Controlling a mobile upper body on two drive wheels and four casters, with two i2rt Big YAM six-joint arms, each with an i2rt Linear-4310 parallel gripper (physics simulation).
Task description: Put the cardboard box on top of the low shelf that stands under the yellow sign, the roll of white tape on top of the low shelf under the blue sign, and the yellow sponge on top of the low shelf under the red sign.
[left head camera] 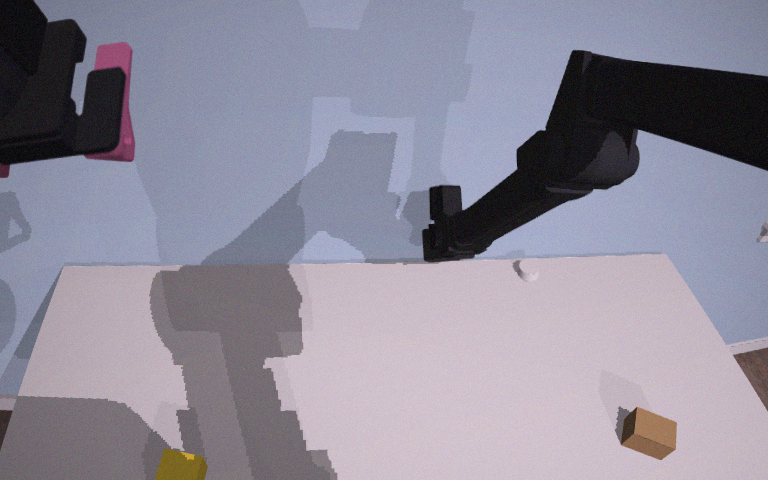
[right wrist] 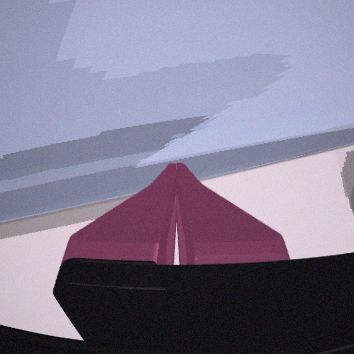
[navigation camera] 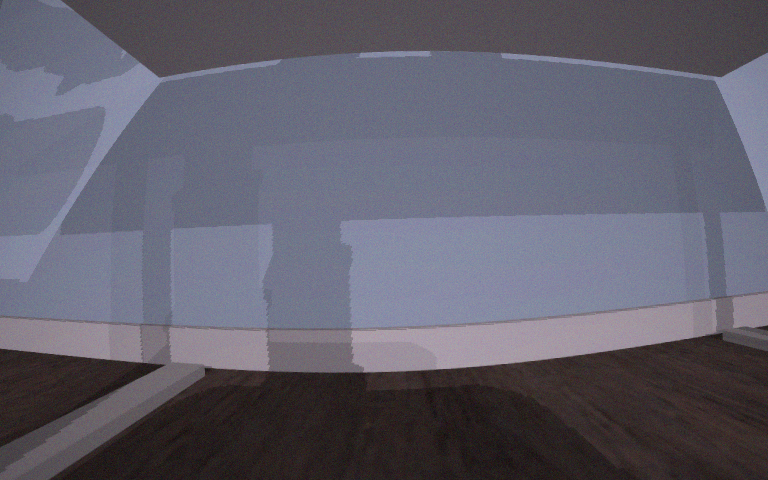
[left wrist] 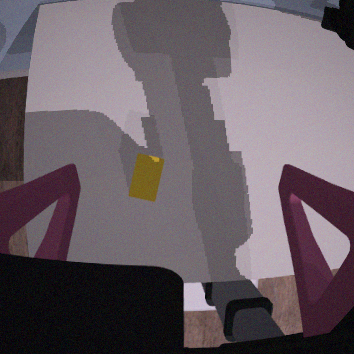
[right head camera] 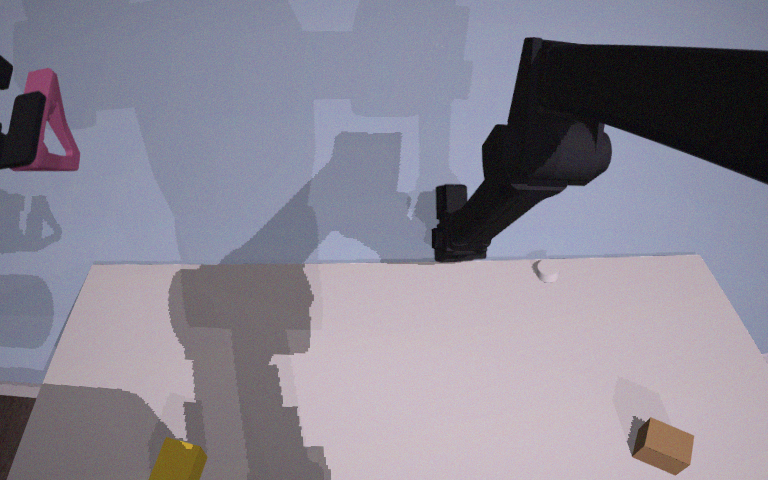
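The white tape roll is near the table's far edge. My right gripper is shut and empty by the far edge, left of the tape and apart from it; its fingertips are hidden in the head views. The yellow sponge lies at the table's left, partly cut off in the head views. My left gripper is open and empty above the table, with the sponge seen between its fingers. The cardboard box is at the lower right. The shelves and signs do not show.
The white table stands against a blue wall and carries broad arm shadows. In the navigation view, a pale low beam lies on the dark wooden floor at left, and another beam at right.
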